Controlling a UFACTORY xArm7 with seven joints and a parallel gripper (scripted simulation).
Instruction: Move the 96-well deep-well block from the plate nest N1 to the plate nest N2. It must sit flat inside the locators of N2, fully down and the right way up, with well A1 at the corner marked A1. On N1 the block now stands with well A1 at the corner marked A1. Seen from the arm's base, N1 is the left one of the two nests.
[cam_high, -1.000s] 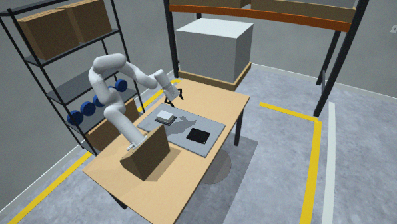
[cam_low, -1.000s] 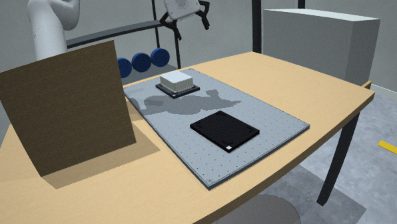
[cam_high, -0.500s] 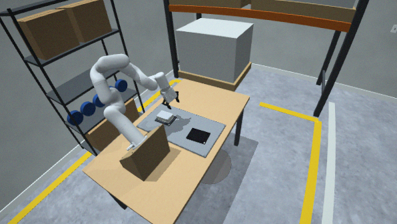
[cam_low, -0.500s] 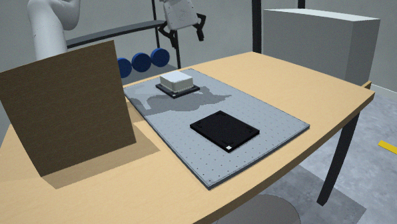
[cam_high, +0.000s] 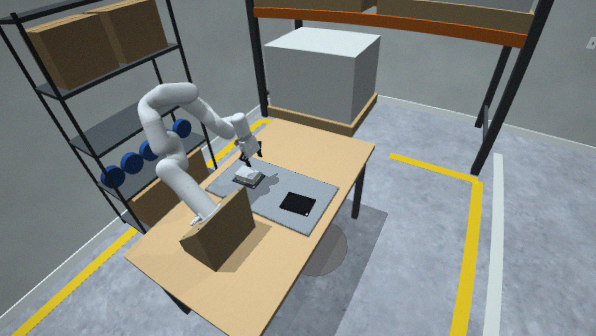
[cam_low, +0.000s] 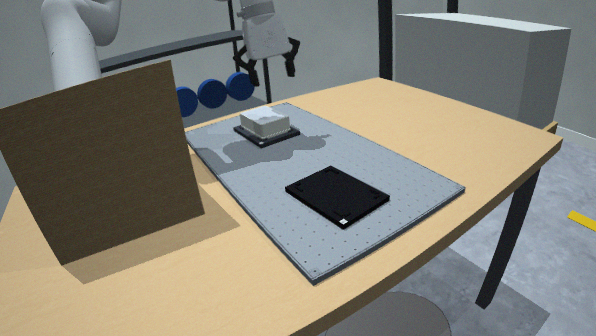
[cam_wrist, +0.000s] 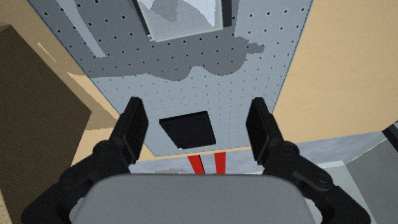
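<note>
Right now the white deep-well block is 10 mm behind my hand, 70 mm to the left of it and 130 mm below it. The rest, counted from my hand: black nest N2 (40 mm behind, 290 mm to the right, 160 mm below); then nest N1 (10 mm behind, 70 mm to the left, 160 mm below); then small white corner mark (80 mm behind, 380 mm to the right, 160 mm below).
</note>
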